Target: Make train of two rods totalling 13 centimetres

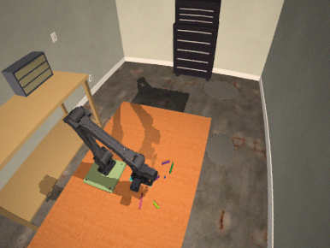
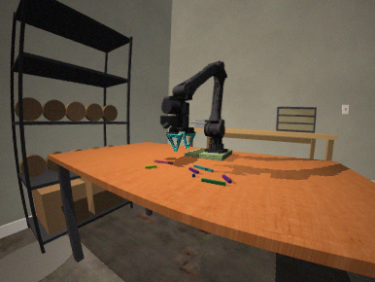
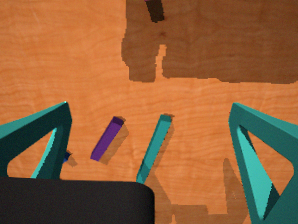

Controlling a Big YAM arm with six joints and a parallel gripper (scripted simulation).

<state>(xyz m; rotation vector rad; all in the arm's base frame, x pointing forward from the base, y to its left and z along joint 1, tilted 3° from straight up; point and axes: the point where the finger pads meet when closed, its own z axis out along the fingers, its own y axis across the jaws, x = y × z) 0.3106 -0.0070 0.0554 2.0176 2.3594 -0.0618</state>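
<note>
The lime rod lies 12 cm ahead of my hand, 8 cm below it and 7 cm to the right of it. Round my hand: tiny blue rod: 13 cm to the left, 8 cm below, 8 cm ahead; then turquoise rod: 10 cm to the left, 8 cm below, 2 cm behind; then pink rod: 9 cm to the right, 8 cm below, 2 cm ahead.
</note>
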